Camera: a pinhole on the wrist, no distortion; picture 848 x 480 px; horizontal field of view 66.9 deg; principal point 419.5 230.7 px. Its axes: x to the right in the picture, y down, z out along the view. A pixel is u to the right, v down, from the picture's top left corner.
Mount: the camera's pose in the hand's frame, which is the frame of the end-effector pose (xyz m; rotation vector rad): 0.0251 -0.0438 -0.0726 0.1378 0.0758 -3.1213
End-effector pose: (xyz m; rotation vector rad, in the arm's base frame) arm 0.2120 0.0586 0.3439 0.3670 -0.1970 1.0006
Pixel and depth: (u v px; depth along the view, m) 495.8 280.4 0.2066
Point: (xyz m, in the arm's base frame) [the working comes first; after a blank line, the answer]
In the camera's frame: 0.0246 0.0160 0.2066

0.2633 -0.0395 0.4433
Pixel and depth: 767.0 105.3 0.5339
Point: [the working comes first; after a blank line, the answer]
In the camera's frame: 0.2891 -0.1043 0.5339

0.0242 -0.3410 0.6519
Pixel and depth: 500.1 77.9 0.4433
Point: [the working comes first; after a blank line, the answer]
In the camera's frame: 0.0557 -0.1055 0.4433

0.1433 -0.1214 0.6684
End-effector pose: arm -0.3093 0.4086 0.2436 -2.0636 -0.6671 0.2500
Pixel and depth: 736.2 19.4 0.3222
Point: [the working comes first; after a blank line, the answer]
In the camera's frame: 0.1590 -0.1061 0.3222

-0.5299 0.4718 0.0617
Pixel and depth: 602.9 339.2 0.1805
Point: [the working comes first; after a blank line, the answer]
In the camera's frame: 0.0516 0.0305 0.1805

-0.4166 0.4942 0.2539
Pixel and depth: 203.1 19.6 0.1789
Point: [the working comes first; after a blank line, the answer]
In the camera's frame: -0.0603 -0.0588 0.1789

-0.2976 0.5247 0.1803
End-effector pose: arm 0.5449 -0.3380 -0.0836 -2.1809 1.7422 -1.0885
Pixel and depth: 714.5 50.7 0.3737
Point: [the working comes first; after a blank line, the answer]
In the camera's frame: 0.1718 -0.1048 0.3737

0.6780 -0.2800 -0.3946
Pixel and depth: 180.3 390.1 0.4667
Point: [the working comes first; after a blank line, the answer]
In the camera's frame: -0.1739 0.1159 0.4667

0.9425 -0.5501 -0.2103
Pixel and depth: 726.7 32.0 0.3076
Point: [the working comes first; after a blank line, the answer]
In the camera's frame: 0.1472 -0.0952 0.3076

0.6456 -0.2852 -0.3314
